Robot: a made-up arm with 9 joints. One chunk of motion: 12 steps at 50 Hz.
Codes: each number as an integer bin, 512 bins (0 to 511) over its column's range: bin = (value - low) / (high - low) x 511, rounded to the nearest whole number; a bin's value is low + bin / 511 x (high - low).
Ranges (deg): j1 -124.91..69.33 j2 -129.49..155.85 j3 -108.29..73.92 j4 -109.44..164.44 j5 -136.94..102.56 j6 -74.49..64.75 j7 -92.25..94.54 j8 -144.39..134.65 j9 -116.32..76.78
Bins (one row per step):
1: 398 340 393 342 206 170 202 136 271
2: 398 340 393 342 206 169 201 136 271
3: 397 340 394 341 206 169 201 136 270
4: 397 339 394 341 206 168 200 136 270
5: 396 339 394 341 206 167 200 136 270
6: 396 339 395 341 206 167 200 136 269
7: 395 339 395 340 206 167 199 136 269
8: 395 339 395 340 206 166 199 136 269
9: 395 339 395 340 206 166 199 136 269
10: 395 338 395 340 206 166 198 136 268
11: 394 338 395 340 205 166 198 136 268
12: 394 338 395 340 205 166 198 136 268
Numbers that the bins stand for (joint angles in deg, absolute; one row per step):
1: 26.38 60.36 31.84 73.86 -40.39 -28.17 -18.41 -70.12 -13.91
2: 26.38 60.36 31.84 73.86 -40.39 -28.44 -18.78 -70.12 -13.91
3: 26.00 60.36 32.20 73.33 -40.39 -28.44 -18.78 -70.12 -14.29
4: 26.00 59.81 32.20 73.33 -40.39 -28.71 -19.14 -70.12 -14.29
5: 25.62 59.81 32.20 73.33 -40.39 -28.98 -19.14 -70.12 -14.29
6: 25.62 59.81 32.56 73.33 -40.39 -28.98 -19.14 -70.12 -14.67
7: 25.24 59.81 32.56 72.79 -40.39 -28.98 -19.51 -70.12 -14.67
8: 25.24 59.81 32.56 72.79 -40.39 -29.26 -19.51 -70.12 -14.67
9: 25.24 59.81 32.56 72.79 -40.39 -29.26 -19.51 -70.12 -14.67
10: 25.24 59.25 32.56 72.79 -40.39 -29.26 -19.87 -70.12 -15.05
11: 24.86 59.25 32.56 72.79 -40.86 -29.26 -19.87 -70.12 -15.05
12: 24.86 59.25 32.56 72.79 -40.86 -29.26 -19.87 -70.12 -15.05

